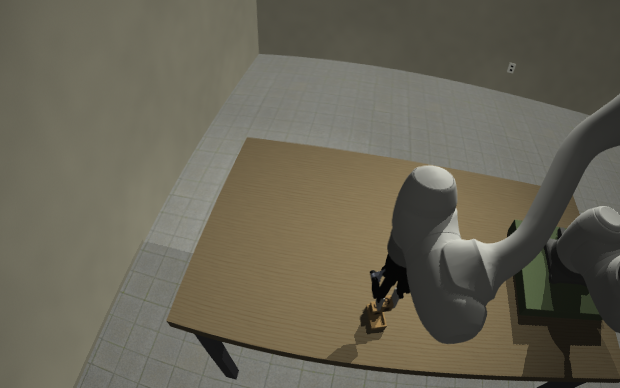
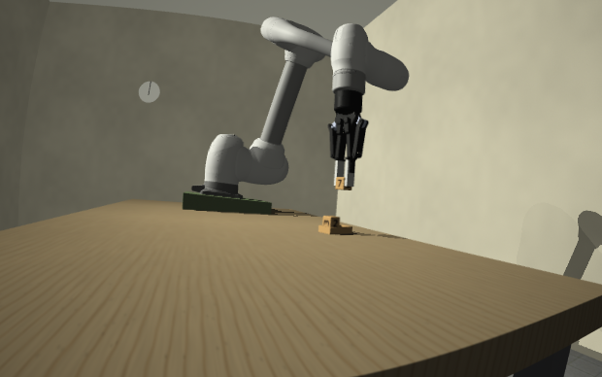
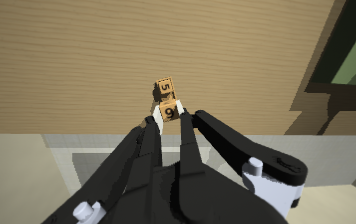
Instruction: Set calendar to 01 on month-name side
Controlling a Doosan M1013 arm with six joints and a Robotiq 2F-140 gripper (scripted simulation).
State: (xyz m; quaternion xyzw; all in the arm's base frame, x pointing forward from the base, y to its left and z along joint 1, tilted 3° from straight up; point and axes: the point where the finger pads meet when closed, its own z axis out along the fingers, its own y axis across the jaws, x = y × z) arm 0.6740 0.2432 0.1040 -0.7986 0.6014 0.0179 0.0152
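My gripper is now 20 mm to the left of the wooden tray and 140 mm above it.
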